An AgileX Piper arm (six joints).
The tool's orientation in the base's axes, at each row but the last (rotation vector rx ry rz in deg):
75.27 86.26 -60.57
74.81 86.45 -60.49
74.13 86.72 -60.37
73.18 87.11 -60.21
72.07 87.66 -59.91
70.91 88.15 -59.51
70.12 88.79 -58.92
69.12 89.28 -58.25
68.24 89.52 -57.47
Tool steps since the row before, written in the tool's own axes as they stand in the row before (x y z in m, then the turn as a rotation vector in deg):
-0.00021 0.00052 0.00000 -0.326 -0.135 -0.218
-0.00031 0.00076 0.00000 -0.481 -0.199 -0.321
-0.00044 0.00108 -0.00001 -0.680 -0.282 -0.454
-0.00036 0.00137 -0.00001 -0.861 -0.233 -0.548
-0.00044 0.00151 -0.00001 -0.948 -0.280 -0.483
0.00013 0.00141 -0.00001 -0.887 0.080 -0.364
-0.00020 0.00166 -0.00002 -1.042 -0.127 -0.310
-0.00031 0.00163 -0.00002 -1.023 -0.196 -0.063
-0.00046 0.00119 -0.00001 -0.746 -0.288 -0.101
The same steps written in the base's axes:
0.00053 -0.00001 0.00017 -0.122 0.108 0.381
0.00078 -0.00001 0.00025 -0.180 0.159 0.563
0.00111 0.00001 0.00035 -0.255 0.224 0.795
0.00139 0.00008 0.00025 -0.197 0.273 0.991
0.00154 0.00010 0.00031 -0.227 0.182 1.061
0.00137 0.00026 -0.00023 0.136 0.139 0.942
0.00165 0.00025 0.00006 -0.041 0.014 1.094
0.00163 0.00025 0.00017 -0.071 -0.230 1.015
0.00122 0.00014 0.00035 -0.203 -0.145 0.766

